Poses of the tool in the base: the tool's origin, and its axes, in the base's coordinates. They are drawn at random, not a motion.
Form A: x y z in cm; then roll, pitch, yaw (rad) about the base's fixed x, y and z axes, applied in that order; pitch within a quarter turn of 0, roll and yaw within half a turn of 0.
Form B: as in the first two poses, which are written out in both.
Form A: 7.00 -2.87 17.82 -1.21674 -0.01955 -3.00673
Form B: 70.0 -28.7 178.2 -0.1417 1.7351 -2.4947
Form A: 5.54 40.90 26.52 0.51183 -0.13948 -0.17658
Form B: 55.4 409.0 265.2 0.4973 -0.1811 -0.1367
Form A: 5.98 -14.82 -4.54 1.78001 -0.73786 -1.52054
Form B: 59.8 -148.2 -45.4 0.8485 -1.5276 -0.4636
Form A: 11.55 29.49 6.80 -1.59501 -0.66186 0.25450
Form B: 115.5 294.9 68.0 -1.4398 -0.6969 -0.3290
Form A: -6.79 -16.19 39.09 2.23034 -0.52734 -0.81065
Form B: -67.9 -161.9 390.9 1.8312 -1.0899 0.1159
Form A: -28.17 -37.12 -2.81 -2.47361 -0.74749 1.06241
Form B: -281.7 -371.2 -28.1 -1.7346 -1.3642 -0.3550
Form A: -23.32 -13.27 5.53 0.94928 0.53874 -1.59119
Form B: -233.2 -132.7 55.3 1.1479 -0.3583 -1.6773
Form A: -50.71 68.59 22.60 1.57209 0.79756 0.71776
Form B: -507.1 685.9 226.0 1.1425 1.0798 -0.0634
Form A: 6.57 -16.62 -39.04 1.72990 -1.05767 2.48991
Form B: 65.7 -166.2 -390.4 -1.4669 -1.4595 -1.8422
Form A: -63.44 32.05 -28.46 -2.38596 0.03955 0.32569
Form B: -634.4 320.5 -284.6 -2.3659 -0.3697 0.2008
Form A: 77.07 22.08 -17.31 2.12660 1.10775 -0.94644
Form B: 770.7 220.8 -173.1 2.2251 -0.3181 -1.7087
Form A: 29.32 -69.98 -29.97 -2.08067 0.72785 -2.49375
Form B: 293.2 -699.8 -299.7 -0.2131 2.0389 -0.8699
